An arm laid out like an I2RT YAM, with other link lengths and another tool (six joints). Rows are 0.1 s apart.
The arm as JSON. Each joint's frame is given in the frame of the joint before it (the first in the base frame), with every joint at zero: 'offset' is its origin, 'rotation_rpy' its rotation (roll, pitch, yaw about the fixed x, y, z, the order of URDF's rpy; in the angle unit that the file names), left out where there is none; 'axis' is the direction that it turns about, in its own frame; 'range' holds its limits. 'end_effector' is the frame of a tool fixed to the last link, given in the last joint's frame.
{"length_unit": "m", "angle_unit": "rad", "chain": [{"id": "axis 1", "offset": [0.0, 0.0, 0.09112], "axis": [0.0, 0.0, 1.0], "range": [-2.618, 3.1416]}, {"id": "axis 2", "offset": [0.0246, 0.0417, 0.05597], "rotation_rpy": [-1.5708, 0.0, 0.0], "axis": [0.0, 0.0, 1.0], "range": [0.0, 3.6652]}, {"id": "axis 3", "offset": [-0.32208, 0.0, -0.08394], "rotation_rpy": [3.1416, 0.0, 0.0], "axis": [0.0, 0.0, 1.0], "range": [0.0, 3.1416]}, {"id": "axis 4", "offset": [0.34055, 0.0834, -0.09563], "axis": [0.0, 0.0, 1.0], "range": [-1.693, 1.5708]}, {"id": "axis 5", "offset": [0.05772, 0.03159, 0.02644], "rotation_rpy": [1.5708, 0.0, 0.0], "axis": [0.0, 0.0, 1.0], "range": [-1.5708, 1.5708]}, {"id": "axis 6", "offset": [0.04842, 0.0, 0.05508], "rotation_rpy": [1.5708, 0.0, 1.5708], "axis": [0.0, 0.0, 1.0], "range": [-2.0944, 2.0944]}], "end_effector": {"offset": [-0.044, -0.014, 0.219], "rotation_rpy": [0.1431, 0.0, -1.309]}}
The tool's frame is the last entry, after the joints.
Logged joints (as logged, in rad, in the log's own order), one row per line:
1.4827 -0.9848 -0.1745 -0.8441 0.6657 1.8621
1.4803 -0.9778 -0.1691 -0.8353 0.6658 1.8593
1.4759 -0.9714 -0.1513 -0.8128 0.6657 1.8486
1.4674 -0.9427 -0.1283 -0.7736 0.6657 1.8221
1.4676 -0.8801 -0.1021 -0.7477 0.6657 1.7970
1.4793 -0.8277 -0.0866 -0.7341 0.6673 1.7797
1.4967 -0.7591 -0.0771 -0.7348 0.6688 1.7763
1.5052 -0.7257 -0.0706 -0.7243 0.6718 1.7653
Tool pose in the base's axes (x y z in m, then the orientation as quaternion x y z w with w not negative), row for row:
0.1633 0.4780 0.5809 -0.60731 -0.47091 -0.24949 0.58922
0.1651 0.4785 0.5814 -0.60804 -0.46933 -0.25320 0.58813
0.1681 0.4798 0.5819 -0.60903 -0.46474 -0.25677 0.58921
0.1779 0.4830 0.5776 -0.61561 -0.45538 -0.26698 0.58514
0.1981 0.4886 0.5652 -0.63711 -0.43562 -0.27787 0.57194
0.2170 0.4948 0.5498 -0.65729 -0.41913 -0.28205 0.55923
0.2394 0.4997 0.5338 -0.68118 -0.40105 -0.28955 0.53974
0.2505 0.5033 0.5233 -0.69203 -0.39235 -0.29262 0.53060
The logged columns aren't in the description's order. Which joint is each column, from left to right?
Columns, left to right: axis 2, axis 5, axis 6, axis 4, axis 1, axis 3.
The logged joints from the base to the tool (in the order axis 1, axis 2, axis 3, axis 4, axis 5, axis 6), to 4 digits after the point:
0.6657 1.4827 1.8621 -0.8441 -0.9848 -0.1745
0.6658 1.4803 1.8593 -0.8353 -0.9778 -0.1691
0.6657 1.4759 1.8486 -0.8128 -0.9714 -0.1513
0.6657 1.4674 1.8221 -0.7736 -0.9427 -0.1283
0.6657 1.4676 1.7970 -0.7477 -0.8801 -0.1021
0.6673 1.4793 1.7797 -0.7341 -0.8277 -0.0866
0.6688 1.4967 1.7763 -0.7348 -0.7591 -0.0771
0.6718 1.5052 1.7653 -0.7243 -0.7257 -0.0706

